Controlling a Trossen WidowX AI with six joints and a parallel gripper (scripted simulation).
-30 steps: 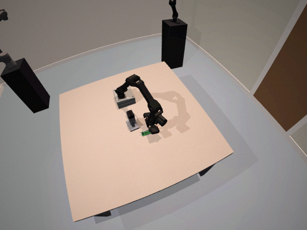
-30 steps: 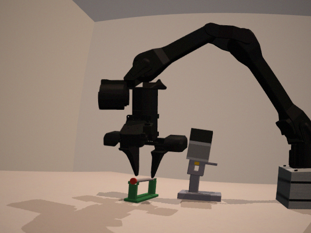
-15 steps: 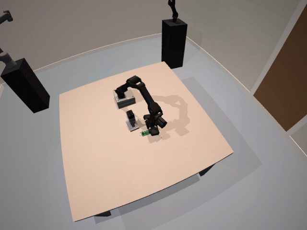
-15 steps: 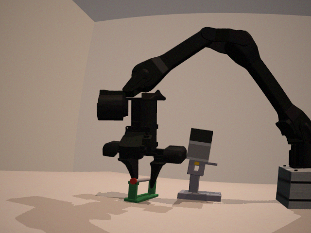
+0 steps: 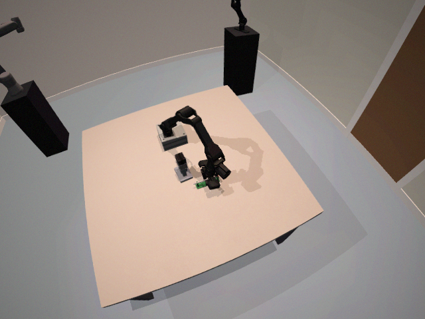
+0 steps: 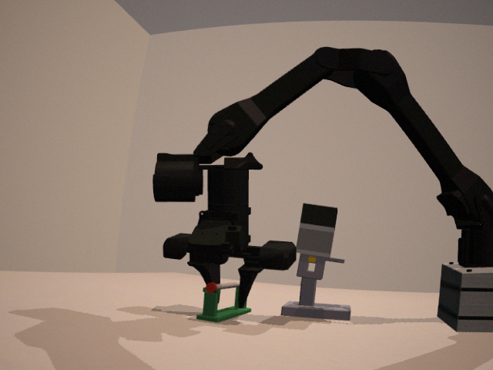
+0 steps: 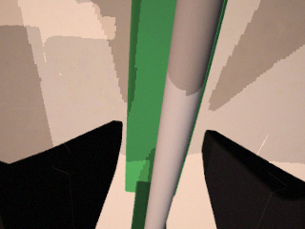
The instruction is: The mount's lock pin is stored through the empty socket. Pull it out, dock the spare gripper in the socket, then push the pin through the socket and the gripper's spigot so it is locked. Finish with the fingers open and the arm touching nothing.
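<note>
Now: gripper tip 1 cm to the right of the cradle and 1 cm below it. The rest, counted from my gripper tip: spare gripper 10 cm behind, 10 cm to the right, 11 cm above; socket 11 cm behind, 10 cm to the right, 4 cm above.
</note>
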